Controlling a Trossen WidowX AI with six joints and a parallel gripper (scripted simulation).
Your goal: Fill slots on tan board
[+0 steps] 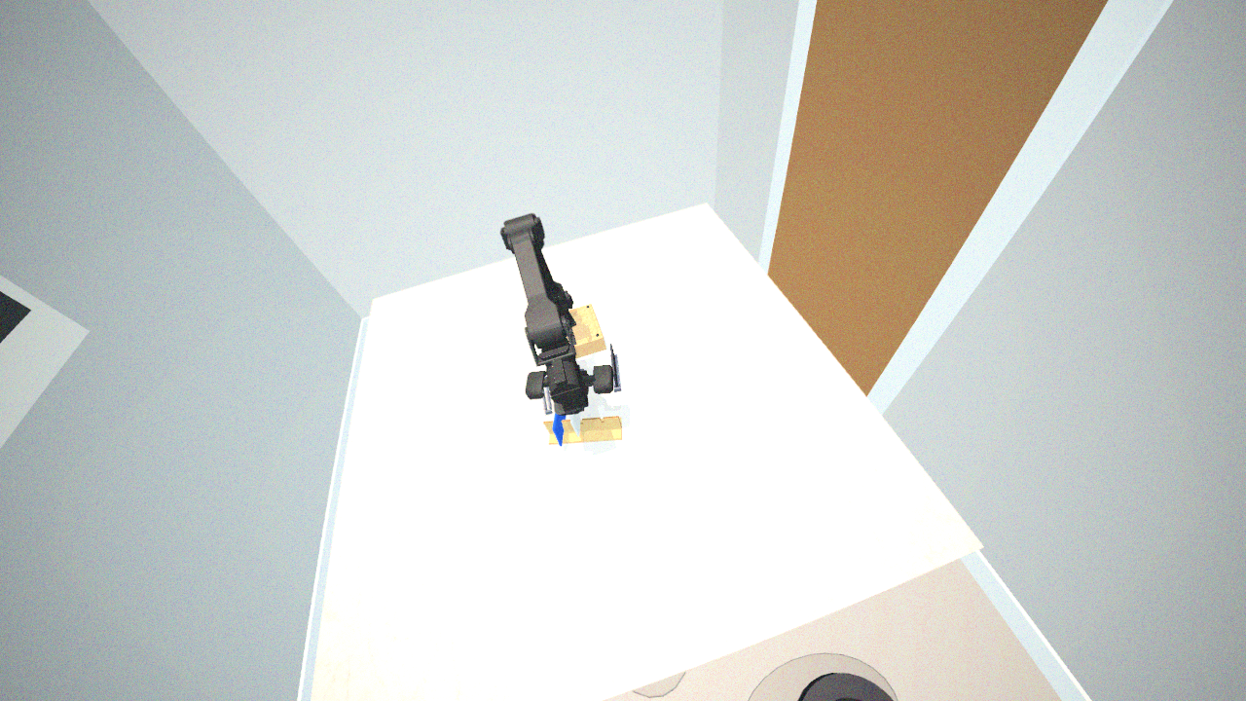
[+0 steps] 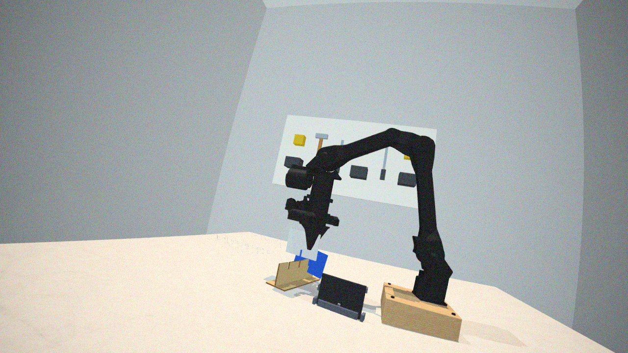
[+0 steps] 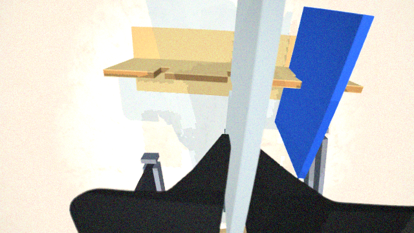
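The tan board lies 2 cm ahead of my gripper tip, 1 cm to the right of it and 7 cm below it. Also, from my gripper tip: blue board 6 cm to the right, 5 cm below; then black board 9 cm behind, 13 cm to the left, 7 cm below.
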